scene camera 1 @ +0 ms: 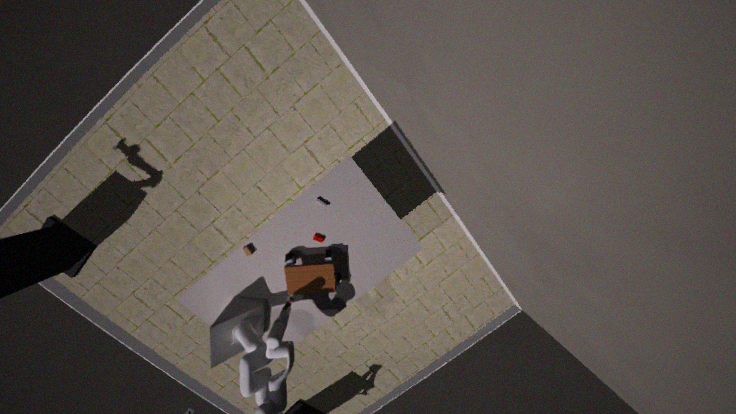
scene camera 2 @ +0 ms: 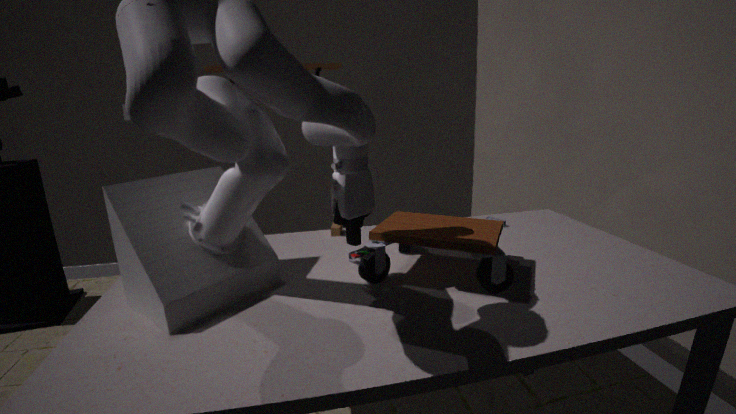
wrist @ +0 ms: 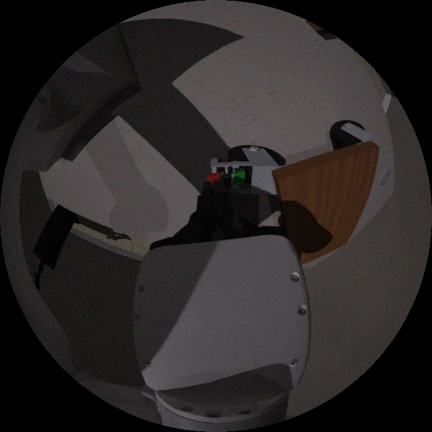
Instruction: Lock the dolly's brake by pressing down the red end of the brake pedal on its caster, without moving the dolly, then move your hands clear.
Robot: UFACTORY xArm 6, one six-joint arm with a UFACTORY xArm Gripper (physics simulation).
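Where they show: gripper, between the fingertips: (scene camera 1: 288, 303) (scene camera 2: 353, 243); arm's base, origin of its link: (scene camera 1: 242, 328) (scene camera 2: 215, 230).
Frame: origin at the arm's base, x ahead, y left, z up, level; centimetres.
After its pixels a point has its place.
Note:
The dolly (scene camera 1: 308, 275) {x 54.8, y -8.1, z -2.8 cm} (scene camera 2: 437, 226) {x 52.9, y -11.0, z -2.8 cm} (wrist: 335, 185) has an orange-brown wooden deck and stands on casters on the grey table. The near-left caster wheel (scene camera 2: 374, 268) {x 35.2, y -11.8, z -10.8 cm} carries the brake pedal, which has a red end (scene camera 2: 355, 255) {x 30.2, y -12.7, z -6.2 cm} (wrist: 213, 178) pointing away from the deck and a green end (scene camera 2: 364, 251) {x 33.1, y -10.9, z -6.4 cm} (wrist: 239, 176) closer to the deck. My gripper (scene camera 2: 353, 242) {x 30.2, y -11.7, z -3.7 cm} (wrist: 213, 191) is shut and empty, pointing down. Its black fingertips are just above the red end, with a small gap in scene camera 2. The pedal's exact tilt is hard to tell.
The arm's slanted grey base block (scene camera 1: 239, 324) {x 3.8, y 3.7, z 2.3 cm} (scene camera 2: 138, 257) {x -15.2, y -10.5, z -0.4 cm} stands on the table (scene camera 2: 128, 365) {x -17.2, y -25.0, z -15.3 cm} left of the dolly. A small wooden block (scene camera 1: 249, 249) {x 39.0, y 29.4, z -13.2 cm} (scene camera 2: 336, 230) {x 36.7, y 26.7, z -13.2 cm}, a red block (scene camera 1: 319, 237) {x 74.5, y 1.3, z -13.4 cm} and a small dark item (scene camera 1: 323, 200) {x 93.9, y 15.4, z -13.4 cm} lie beyond the dolly.

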